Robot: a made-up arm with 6 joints. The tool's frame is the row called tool. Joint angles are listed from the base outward. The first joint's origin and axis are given. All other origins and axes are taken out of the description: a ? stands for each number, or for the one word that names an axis. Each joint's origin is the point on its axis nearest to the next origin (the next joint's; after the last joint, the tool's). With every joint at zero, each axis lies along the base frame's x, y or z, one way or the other. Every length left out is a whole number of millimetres.
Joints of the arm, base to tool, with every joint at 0 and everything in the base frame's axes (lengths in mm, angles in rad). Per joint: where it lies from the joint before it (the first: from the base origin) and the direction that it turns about. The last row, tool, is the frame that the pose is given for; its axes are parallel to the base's.
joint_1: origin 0 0 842 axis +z
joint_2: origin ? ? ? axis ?
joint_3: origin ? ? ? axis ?
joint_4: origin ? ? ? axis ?
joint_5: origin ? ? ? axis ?
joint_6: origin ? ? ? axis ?
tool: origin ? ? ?
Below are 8 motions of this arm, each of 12 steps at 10 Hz.
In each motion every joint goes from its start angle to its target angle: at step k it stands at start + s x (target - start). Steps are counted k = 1, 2, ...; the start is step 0. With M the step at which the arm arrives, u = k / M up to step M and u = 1 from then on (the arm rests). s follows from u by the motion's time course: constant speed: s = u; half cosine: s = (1 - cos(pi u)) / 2; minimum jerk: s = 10 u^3 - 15 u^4 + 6 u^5.
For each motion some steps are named. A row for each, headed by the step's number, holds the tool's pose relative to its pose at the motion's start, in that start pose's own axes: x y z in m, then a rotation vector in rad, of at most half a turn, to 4 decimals.
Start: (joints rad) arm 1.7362 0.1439 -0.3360 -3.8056 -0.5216 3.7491
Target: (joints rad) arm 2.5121 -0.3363 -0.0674 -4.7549 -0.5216 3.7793
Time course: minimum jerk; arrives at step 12
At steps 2, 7, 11, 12:
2: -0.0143 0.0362 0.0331 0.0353 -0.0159 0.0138
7: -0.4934 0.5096 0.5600 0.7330 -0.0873 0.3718
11: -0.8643 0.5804 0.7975 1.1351 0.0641 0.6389
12: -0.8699 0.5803 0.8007 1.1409 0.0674 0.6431

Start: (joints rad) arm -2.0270 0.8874 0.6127 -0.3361 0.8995 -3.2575
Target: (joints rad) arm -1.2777 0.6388 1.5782 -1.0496 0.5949 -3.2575
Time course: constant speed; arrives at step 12
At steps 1, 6, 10, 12:
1: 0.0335 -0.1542 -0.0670 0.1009 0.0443 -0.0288
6: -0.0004 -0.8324 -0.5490 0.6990 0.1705 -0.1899
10: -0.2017 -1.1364 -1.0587 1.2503 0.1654 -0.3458
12: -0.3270 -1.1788 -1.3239 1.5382 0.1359 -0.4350

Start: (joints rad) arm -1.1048 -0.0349 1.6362 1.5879 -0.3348 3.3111
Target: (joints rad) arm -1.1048 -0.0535 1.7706 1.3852 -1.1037 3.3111
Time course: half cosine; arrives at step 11
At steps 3, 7, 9, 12:
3: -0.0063 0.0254 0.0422 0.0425 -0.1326 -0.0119
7: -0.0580 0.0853 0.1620 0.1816 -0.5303 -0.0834
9: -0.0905 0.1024 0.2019 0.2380 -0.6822 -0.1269
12: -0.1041 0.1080 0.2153 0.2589 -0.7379 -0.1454

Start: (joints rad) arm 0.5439 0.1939 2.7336 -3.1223 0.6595 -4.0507
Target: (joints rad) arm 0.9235 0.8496 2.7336 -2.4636 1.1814 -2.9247
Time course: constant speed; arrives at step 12
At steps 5, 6, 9, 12:
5: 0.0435 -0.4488 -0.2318 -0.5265 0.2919 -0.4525
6: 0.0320 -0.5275 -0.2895 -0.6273 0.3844 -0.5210
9: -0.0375 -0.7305 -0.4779 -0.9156 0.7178 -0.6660
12: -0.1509 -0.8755 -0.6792 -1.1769 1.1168 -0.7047

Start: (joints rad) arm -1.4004 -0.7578 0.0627 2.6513 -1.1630 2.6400
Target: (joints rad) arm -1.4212 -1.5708 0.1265 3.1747 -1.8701 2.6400
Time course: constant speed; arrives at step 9
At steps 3, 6, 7, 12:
3: 0.0931 0.3853 0.3199 0.0558 -0.3448 0.4227
6: 0.0203 0.7190 0.6736 0.1174 -0.7124 0.8339
7: -0.0368 0.8110 0.7904 0.1384 -0.8383 0.9690
12: -0.1911 0.9599 1.0124 0.1794 -1.0932 1.2370

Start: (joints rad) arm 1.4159 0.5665 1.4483 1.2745 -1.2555 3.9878
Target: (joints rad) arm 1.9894 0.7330 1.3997 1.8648 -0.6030 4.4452
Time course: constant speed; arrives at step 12
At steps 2, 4, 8, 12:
2: -0.0861 0.0017 -0.1086 -0.1319 0.0970 0.1277
4: -0.1917 0.0016 -0.2119 -0.2600 0.1906 0.2674
8: -0.4592 -0.0074 -0.3905 -0.4976 0.3610 0.5852
12: -0.7920 -0.0343 -0.5111 -0.6980 0.4957 0.9563

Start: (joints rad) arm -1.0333 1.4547 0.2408 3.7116 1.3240 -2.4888
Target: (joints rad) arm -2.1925 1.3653 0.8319 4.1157 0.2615 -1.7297
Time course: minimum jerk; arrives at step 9
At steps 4, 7, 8, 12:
4: 0.1825 -0.4692 -0.4716 0.1170 -0.3954 -0.3007
7: 0.7737 -0.5760 -1.4033 0.3508 -0.2624 -0.7954
8: 0.8608 -0.5291 -1.5191 0.3677 -0.1958 -0.8390
12: 0.8762 -0.5193 -1.5394 0.3701 -0.1831 -0.8460

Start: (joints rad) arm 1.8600 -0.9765 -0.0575 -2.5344 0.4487 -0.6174
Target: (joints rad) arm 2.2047 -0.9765 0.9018 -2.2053 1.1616 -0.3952
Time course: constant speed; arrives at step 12
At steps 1, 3, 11, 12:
1: -0.0455 0.0080 -0.0813 -0.0067 0.0303 0.0169
3: -0.1499 0.0445 -0.2316 -0.0057 0.0872 0.0595
11: -0.6608 0.4425 -0.5756 0.1997 0.2100 0.2902
12: -0.7249 0.5133 -0.5813 0.2469 0.2088 0.3183

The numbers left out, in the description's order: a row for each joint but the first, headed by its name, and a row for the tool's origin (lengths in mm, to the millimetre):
joint_2: xyz 194 0 0, axis +y
joint_3: xyz 0 0 617, axis -y
joint_4: xyz 1065 0 155, axis -x
joint_5: xyz 0 0 0, axis -y
joint_6: xyz 267 0 0, axis -x
tool: xyz 0 0 0

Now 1 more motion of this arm.
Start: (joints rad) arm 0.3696 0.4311 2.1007 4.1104 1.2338 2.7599
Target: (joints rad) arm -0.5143 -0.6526 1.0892 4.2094 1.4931 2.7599
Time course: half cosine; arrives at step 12
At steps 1, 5, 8, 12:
1: -0.0021 -0.0117 0.0110 -0.0053 -0.0036 -0.0156
5: -0.1479 -0.2256 0.2164 -0.1014 -0.0833 -0.3413
8: -0.4692 -0.3388 0.3315 -0.1743 -0.1840 -0.6921
12: -0.7166 -0.3318 0.3166 -0.2055 -0.2613 -0.9216

